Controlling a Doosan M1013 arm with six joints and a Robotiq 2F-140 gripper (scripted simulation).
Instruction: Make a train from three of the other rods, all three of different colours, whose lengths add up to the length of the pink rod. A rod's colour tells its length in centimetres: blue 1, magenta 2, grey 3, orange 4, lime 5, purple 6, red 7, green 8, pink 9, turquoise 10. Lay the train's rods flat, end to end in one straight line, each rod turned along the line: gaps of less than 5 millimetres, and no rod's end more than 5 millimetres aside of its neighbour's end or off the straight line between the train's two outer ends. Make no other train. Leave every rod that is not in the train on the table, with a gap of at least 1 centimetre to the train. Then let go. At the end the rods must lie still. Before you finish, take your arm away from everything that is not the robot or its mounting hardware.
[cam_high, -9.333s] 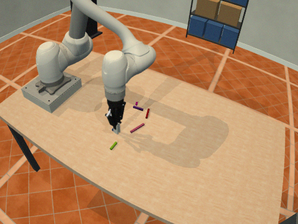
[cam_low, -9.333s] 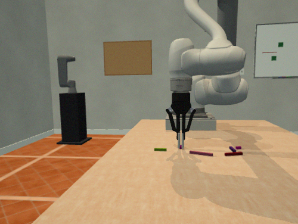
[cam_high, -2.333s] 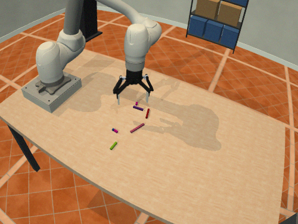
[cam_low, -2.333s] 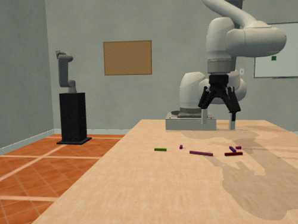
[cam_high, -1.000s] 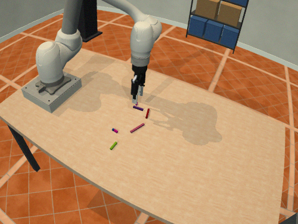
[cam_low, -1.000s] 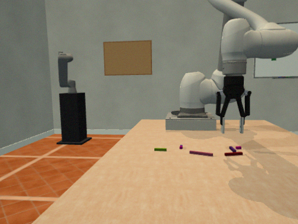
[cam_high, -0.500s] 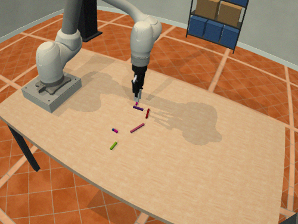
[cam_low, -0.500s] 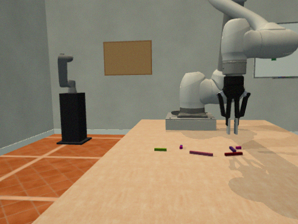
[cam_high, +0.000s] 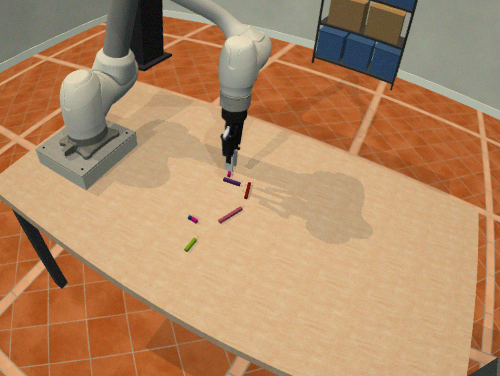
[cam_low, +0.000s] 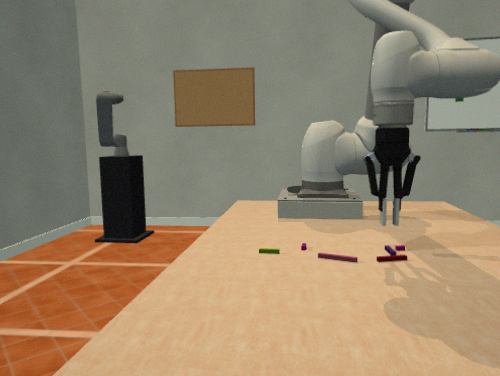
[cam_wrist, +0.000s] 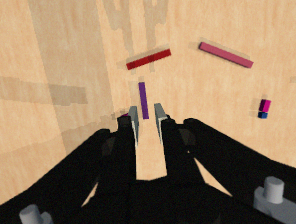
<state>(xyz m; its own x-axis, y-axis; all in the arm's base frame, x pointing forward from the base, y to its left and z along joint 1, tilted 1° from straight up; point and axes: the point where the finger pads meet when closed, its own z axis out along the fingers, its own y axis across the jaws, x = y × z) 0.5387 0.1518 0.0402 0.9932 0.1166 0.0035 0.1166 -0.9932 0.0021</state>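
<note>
Now: the purple rod 10 cm below my hand and 1 cm ahead of it. From my hand the other things lie so: pink rod: 13 cm to the right, 10 cm below, 8 cm ahead; red rod: 10 cm below, 7 cm ahead; blue rod: 21 cm to the right, 10 cm below, 2 cm behind.
</note>
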